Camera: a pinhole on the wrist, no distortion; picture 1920 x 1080 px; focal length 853.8 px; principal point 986.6 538.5 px. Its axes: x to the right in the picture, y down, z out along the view. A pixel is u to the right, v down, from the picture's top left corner.
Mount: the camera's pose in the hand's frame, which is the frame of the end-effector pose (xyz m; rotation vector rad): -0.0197 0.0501 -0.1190 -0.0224 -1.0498 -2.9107
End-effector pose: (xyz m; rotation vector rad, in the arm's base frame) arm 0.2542 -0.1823 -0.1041 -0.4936 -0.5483 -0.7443
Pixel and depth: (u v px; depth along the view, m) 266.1 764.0 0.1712
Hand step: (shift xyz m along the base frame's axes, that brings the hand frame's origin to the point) 0.1628 0.0429 0.0776
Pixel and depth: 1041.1 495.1 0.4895
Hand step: 0.1791 0.4126 0.0651
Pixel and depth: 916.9 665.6 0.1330
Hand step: 0.0850 0.0780 -0.0350
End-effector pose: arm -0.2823 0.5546 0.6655 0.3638 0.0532 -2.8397
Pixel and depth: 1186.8 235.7 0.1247
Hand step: 0.1050 -0.1388 -0.0359
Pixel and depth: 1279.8 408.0 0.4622
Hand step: 0.2313 -0.3428 0.2357
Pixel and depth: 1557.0 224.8 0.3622
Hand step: 0.3337 -0.2933 0.1468
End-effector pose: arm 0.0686 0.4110 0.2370 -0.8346 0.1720 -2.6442
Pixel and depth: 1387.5 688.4 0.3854
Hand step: 0.3523 -0.1472 0.0275
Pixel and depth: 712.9 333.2 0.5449
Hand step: 0.1630 -0.5253 0.1397
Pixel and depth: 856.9 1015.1 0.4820
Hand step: 0.2391 -0.1702 0.3456
